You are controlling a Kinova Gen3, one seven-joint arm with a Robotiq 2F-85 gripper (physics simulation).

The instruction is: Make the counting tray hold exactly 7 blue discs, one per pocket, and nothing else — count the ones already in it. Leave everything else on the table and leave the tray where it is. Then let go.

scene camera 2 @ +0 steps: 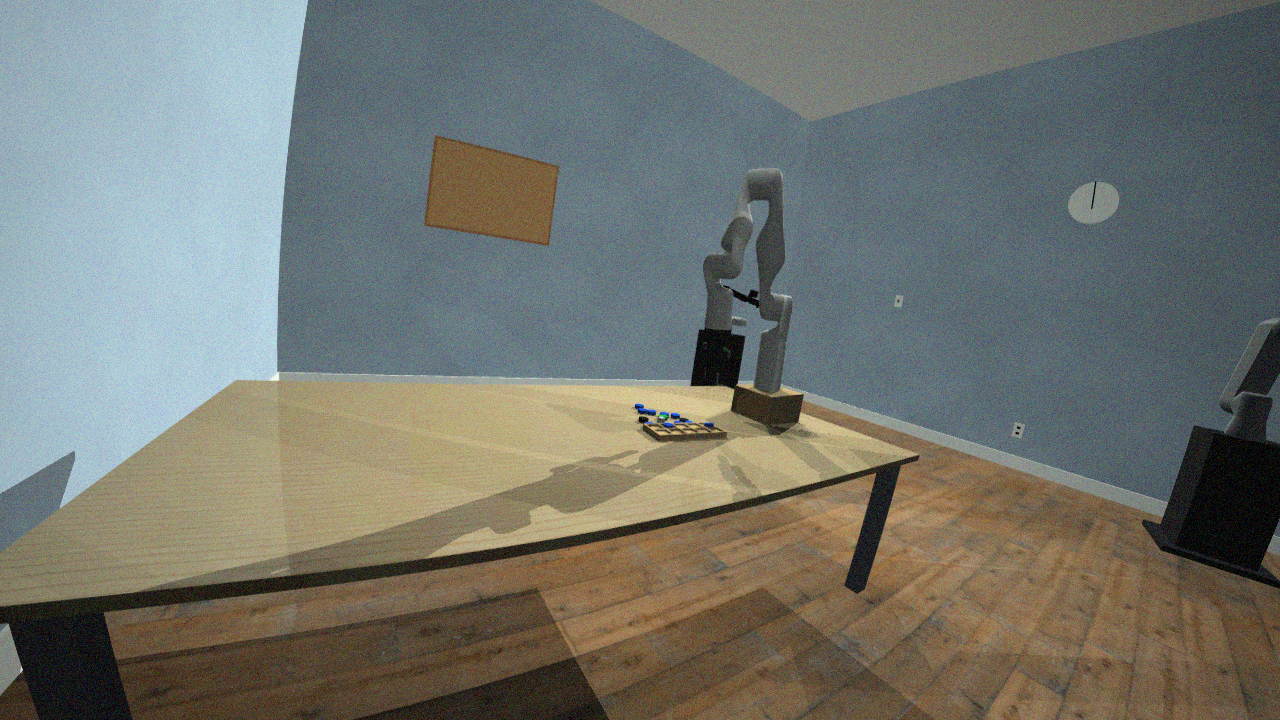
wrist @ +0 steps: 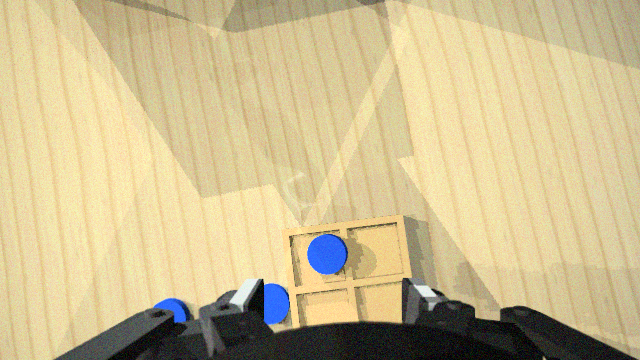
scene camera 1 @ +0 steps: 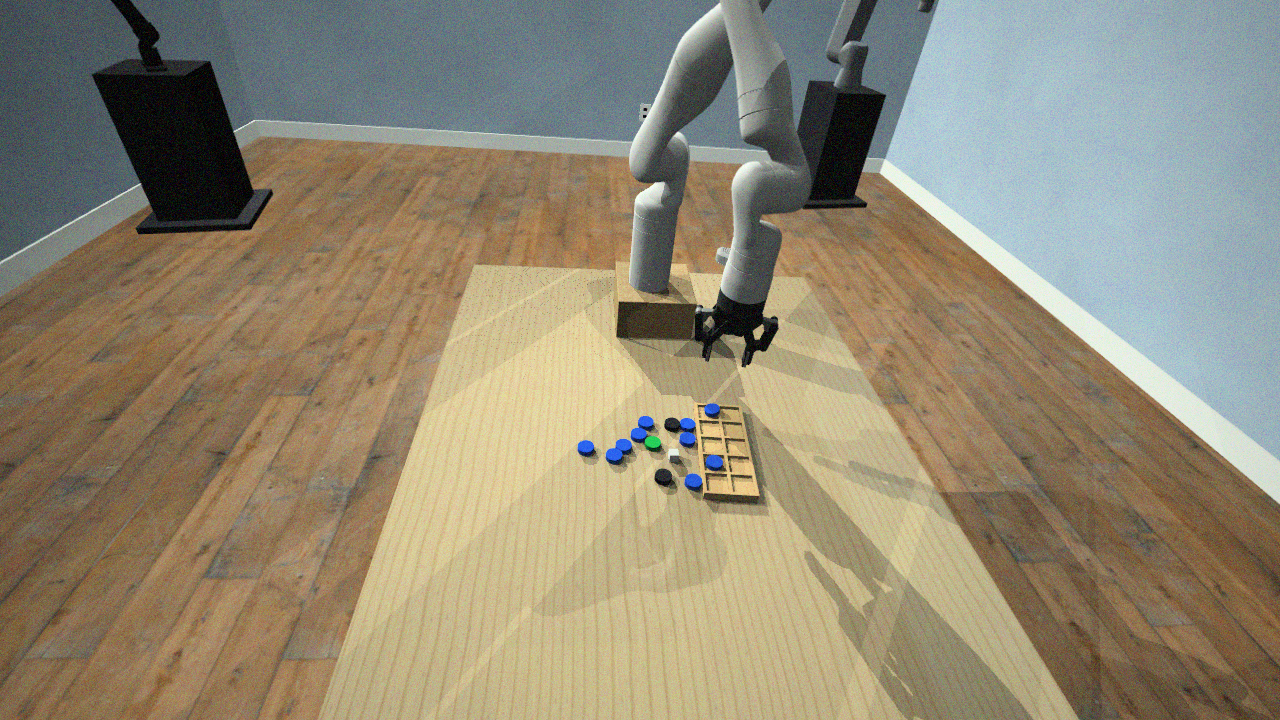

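Note:
The wooden counting tray has two columns of pockets. One blue disc is in its far left pocket and overlaps the divider edge in the wrist view; I cannot tell if it lies fully flat. A second blue disc is in the left column, nearer the front. Several loose blue discs lie left of the tray, among them one close beside its wall, one near its front left corner and one farthest left. My gripper is open and empty, raised above the table behind the tray.
A green disc, a white cube and two black discs lie among the loose blue discs, left of the tray. The arm's wooden base block stands at the back of the table.

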